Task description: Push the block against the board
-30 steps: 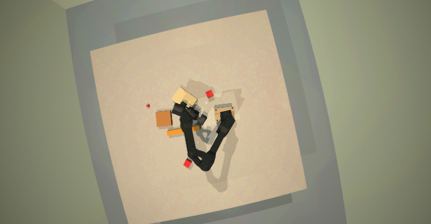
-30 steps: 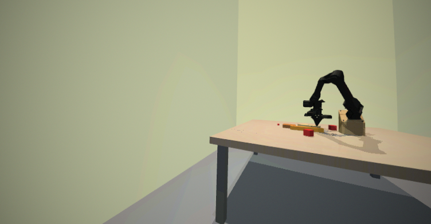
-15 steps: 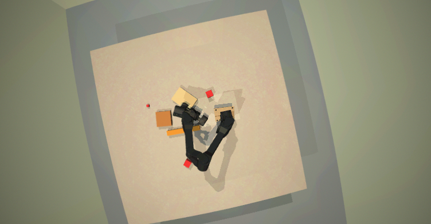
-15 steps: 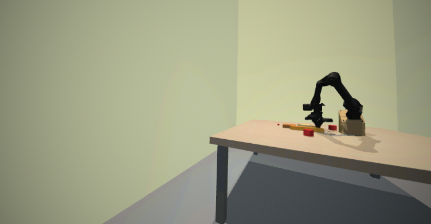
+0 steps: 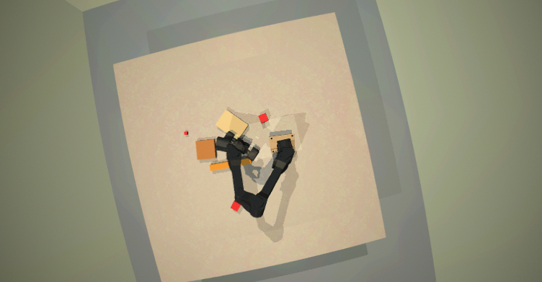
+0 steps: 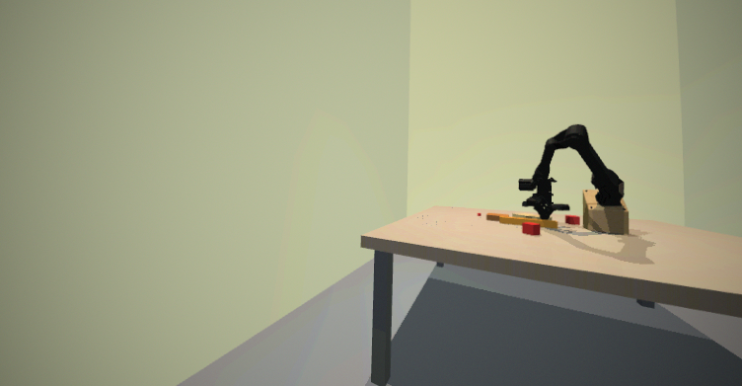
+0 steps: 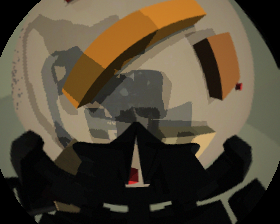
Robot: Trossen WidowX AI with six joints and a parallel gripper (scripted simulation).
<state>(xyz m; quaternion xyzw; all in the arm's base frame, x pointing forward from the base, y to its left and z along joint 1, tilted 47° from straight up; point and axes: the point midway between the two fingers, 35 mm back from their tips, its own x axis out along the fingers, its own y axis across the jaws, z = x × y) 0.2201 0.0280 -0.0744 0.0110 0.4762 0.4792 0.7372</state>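
My gripper tip is now 20 cm short of the square orange-brown block, 2 cm to the left of it and 1 cm below it. Round my gripper tip: pale yellow box: 12 cm to the right, 3 cm ahead, 1 cm above; then tiny red piece: 29 cm ahead, 13 cm to the right; then narrow orange board: 8 cm to the left, 8 cm ahead, 1 cm above.
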